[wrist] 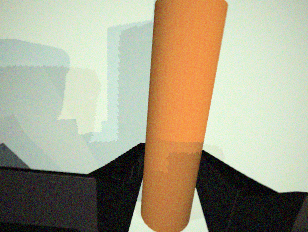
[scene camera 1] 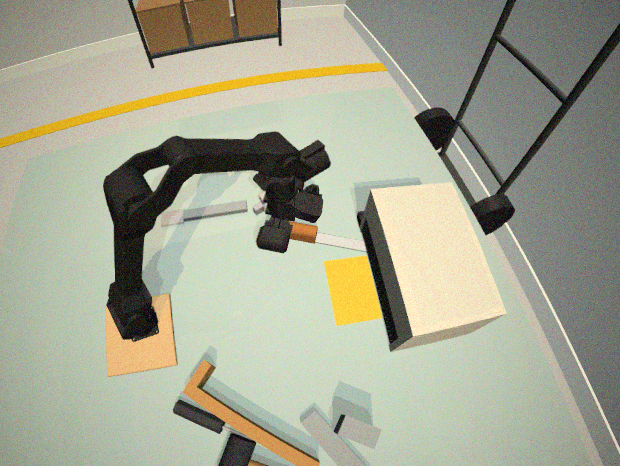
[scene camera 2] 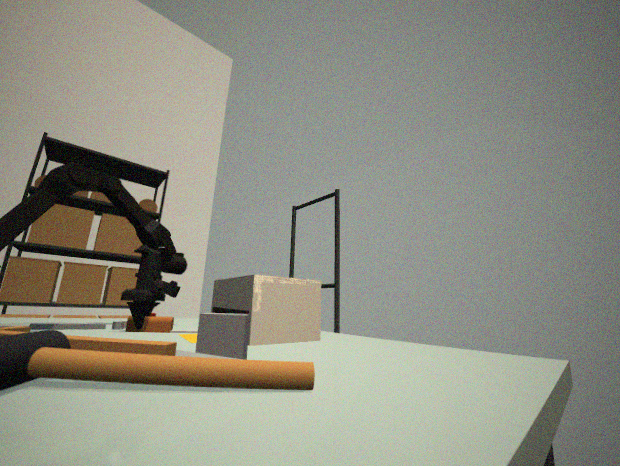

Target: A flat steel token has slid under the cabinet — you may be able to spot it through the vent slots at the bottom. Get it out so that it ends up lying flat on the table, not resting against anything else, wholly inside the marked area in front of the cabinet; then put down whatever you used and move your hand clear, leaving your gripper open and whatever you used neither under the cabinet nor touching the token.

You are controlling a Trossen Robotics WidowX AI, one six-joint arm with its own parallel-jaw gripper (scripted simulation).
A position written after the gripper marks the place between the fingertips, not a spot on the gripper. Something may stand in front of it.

In view: the gripper [scene camera 1: 283, 230], a dark-handled tool [scene camera 1: 205, 419] and a grey block [scene camera 2: 220, 334].
The gripper shows as well in the wrist view [wrist: 168, 151] and in scene camera 2 [scene camera 2: 140, 328]. The wrist view does not show the dark-handled tool: it is out of frame.
